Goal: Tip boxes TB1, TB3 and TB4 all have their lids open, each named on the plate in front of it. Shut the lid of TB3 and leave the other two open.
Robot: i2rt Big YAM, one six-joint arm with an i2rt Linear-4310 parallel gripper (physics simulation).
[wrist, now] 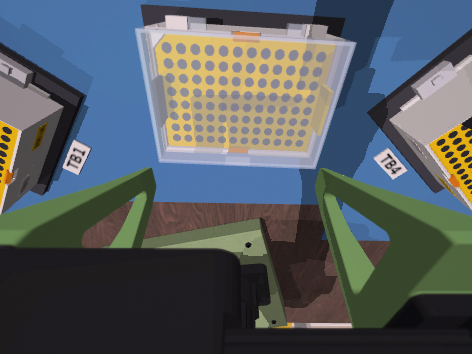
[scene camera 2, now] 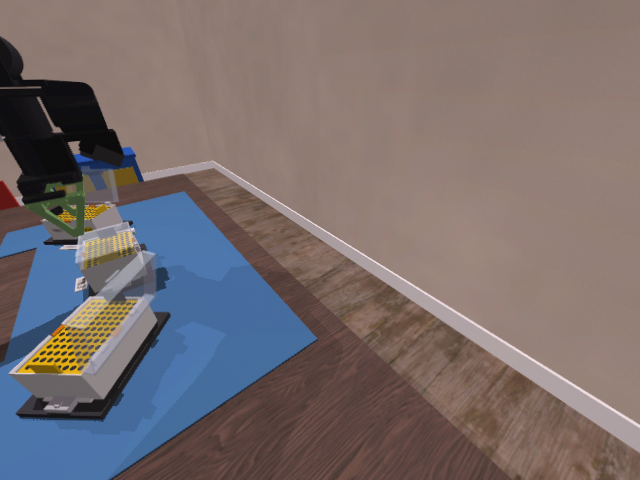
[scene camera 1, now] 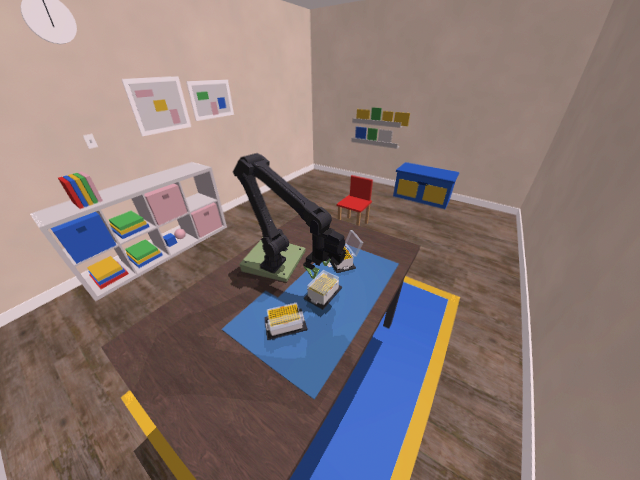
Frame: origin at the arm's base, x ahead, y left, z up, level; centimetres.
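Seen in the pictures: gripper, fingertip midpoint: (wrist: 235, 176) (scene camera 2: 78, 225) (scene camera 1: 319, 271); arm's base, link origin: (scene camera 1: 273, 263).
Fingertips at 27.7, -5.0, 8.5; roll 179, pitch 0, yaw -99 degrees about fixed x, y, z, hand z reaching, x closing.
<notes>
Offsets run from my fingertips to a thing's middle, as dx, dy, dz. "*": to the spot under its first point. Level surfaces: height alone.
My gripper (scene camera 1: 320, 268) (scene camera 2: 77, 227) (wrist: 235, 176) is open and empty, above the base side of the middle box, TB3 {+1.1, -0.5, -7.7} (scene camera 1: 321, 294) (scene camera 2: 105, 271). TB3's clear lid {* -1.3, +0.1, -3.9} (wrist: 237, 159) lies over its yellow rack and looks shut; a small gap cannot be ruled out. Its plate {* -4.3, +0.1, -11.4} (scene camera 2: 81, 284) is hidden in the wrist view. TB1 {+1.0, +22.6, -8.3} (scene camera 1: 343, 262) (scene camera 2: 105, 222) (wrist: 37, 115), the far box, has its lid {* +7.1, +28.8, -0.7} (scene camera 1: 354, 241) (scene camera 2: 103, 186) standing open. TB4 (scene camera 1: 286, 328) (scene camera 2: 129, 346) (wrist: 430, 110), the near box, has its lid (scene camera 2: 136, 279) raised open. Plates TB1 {* -2.9, +18.6, -11.4} (wrist: 76, 156) and TB4 {* -9.4, -16.8, -11.4} (wrist: 390, 163) are readable.
The boxes stand in a row on a blue mat {dz -11.6} (scene camera 1: 289, 361) (scene camera 2: 206, 242) on the dark wooden table {dz -11.9} (scene camera 1: 196, 372). The arm's green base (scene camera 1: 297, 255) (wrist: 215, 237) is on the inner side. TB1 and TB4 flank TB3 closely. A red chair (scene camera 1: 354, 203) is behind the table.
</notes>
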